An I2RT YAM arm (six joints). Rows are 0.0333 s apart.
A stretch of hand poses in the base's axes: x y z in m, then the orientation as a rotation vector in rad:
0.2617, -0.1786, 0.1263, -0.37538, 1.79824, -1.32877
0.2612, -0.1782, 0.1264, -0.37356, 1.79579, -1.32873
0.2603, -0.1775, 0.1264, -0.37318, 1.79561, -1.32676
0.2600, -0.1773, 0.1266, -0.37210, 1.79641, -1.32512
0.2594, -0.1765, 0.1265, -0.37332, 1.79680, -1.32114
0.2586, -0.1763, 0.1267, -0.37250, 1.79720, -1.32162
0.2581, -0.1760, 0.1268, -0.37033, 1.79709, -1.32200
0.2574, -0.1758, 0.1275, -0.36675, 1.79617, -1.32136
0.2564, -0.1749, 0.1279, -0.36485, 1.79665, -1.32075
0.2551, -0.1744, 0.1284, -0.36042, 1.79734, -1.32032
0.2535, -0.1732, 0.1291, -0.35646, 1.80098, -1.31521
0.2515, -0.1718, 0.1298, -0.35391, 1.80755, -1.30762
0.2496, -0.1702, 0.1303, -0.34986, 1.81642, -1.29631
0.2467, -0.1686, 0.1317, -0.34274, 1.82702, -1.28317
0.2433, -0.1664, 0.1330, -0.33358, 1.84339, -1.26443
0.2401, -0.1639, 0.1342, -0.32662, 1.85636, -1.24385
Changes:
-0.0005, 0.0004, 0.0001, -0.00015, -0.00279, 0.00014
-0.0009, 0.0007, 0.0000, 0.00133, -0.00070, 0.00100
-0.0003, 0.0002, 0.0002, 0.00170, -0.00025, 0.00004
-0.0006, 0.0008, -0.0001, 0.00224, 0.00017, 0.00271
-0.0008, 0.0002, 0.0002, 0.00012, -0.00003, -0.00086
-0.0005, 0.0003, 0.0001, 0.00050, -0.00112, -0.00128
-0.0007, 0.0002, 0.0007, 0.00138, -0.00264, -0.00108
-0.0010, 0.0009, 0.0004, 0.00123, -0.00072, -0.00083
-0.0013, 0.0005, 0.0005, 0.00210, -0.00180, -0.00232
-0.0016, 0.0012, 0.0007, 0.00591, -0.00021, -0.00068
-0.0020, 0.0014, 0.0007, 0.00798, 0.00227, 0.00021
-0.0019, 0.0016, 0.0005, 0.01166, 0.00260, 0.00053
-0.0029, 0.0016, 0.0014, 0.01449, 0.00212, -0.00082
-0.0034, 0.0022, 0.0013, 0.02069, 0.00461, -0.00126
-0.0032, 0.0025, 0.0012, 0.01996, 0.00283, 0.00220

